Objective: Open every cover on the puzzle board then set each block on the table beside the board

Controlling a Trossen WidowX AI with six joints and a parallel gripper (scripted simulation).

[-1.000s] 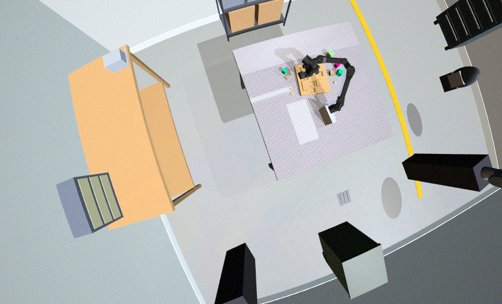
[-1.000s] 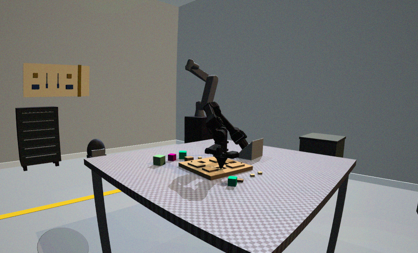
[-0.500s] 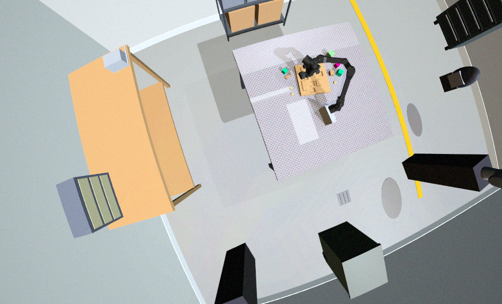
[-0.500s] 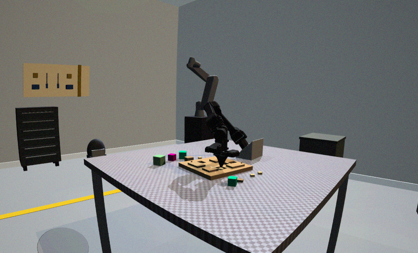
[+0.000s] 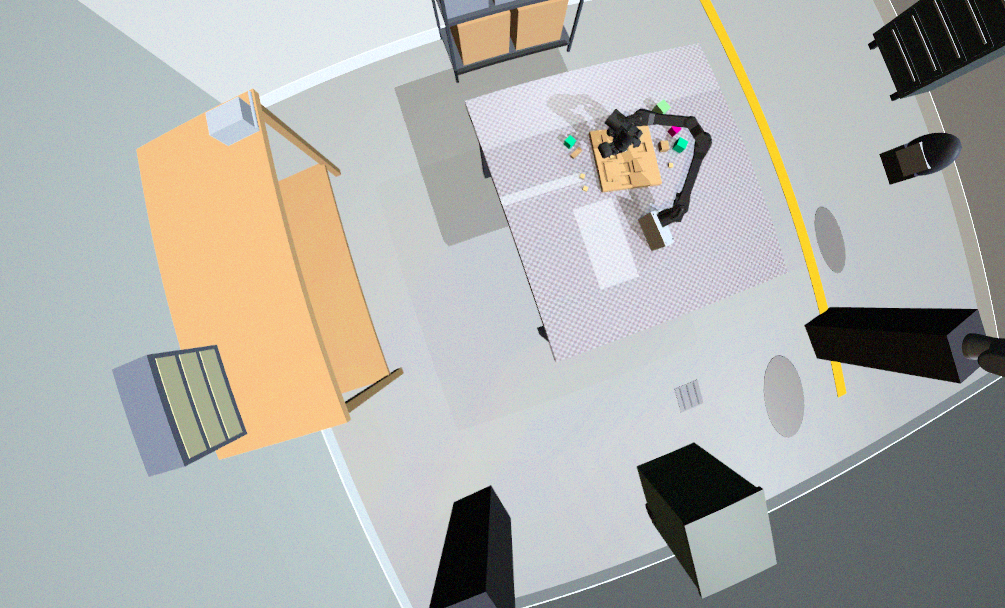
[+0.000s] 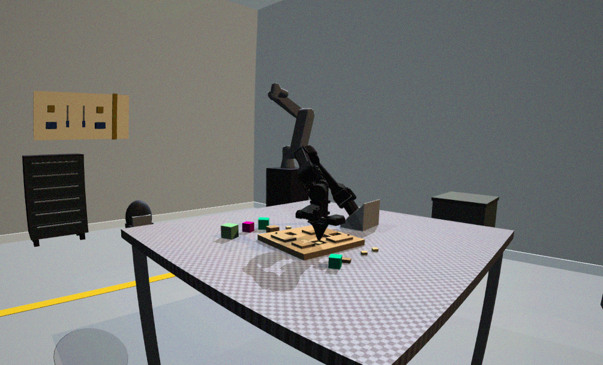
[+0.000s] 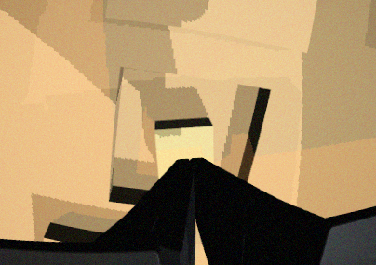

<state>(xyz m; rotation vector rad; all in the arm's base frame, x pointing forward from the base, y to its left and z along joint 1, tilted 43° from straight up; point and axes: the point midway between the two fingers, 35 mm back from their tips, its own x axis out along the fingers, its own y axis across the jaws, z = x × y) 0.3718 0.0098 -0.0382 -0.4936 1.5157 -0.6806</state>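
My gripper tip is 5 cm to the left of the puzzle board, 2 cm past it and 1 cm above it. From my gripper tip the other things lie so: magenta block (36 cm to the right, 1 cm below, 1 cm behind); then light green block (35 cm to the right, 11 cm ahead, 1 cm below).
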